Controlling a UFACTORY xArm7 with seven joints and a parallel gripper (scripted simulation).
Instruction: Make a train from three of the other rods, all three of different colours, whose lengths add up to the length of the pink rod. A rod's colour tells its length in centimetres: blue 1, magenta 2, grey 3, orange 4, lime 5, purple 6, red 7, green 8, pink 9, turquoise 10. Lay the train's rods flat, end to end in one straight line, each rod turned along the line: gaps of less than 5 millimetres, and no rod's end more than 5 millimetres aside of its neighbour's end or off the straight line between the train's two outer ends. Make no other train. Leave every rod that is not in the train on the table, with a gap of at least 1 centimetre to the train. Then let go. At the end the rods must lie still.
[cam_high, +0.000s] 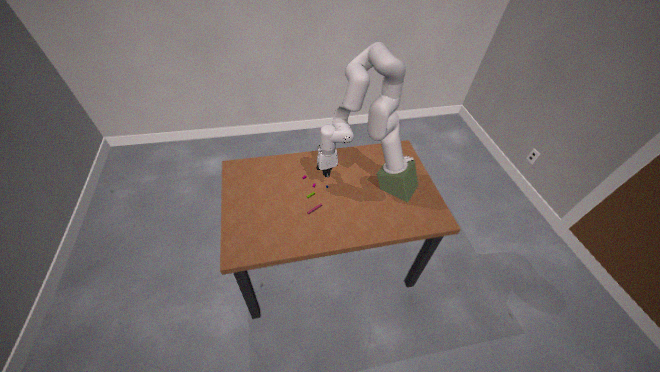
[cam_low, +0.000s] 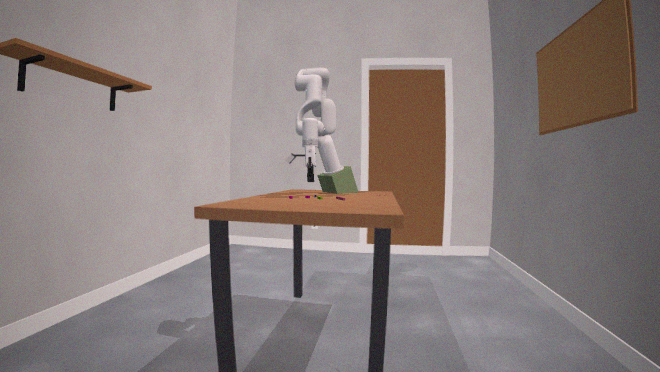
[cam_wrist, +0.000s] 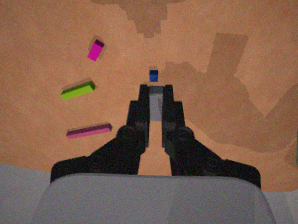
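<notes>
My hand is 2 cm to the right of the blue rod and 9 cm above it. Round my hand: lime rod 10 cm ahead, 7 cm to the left, 9 cm below; then pink rod 9 cm ahead, 16 cm to the left, 9 cm below; then grey rod 2 cm below.
</notes>
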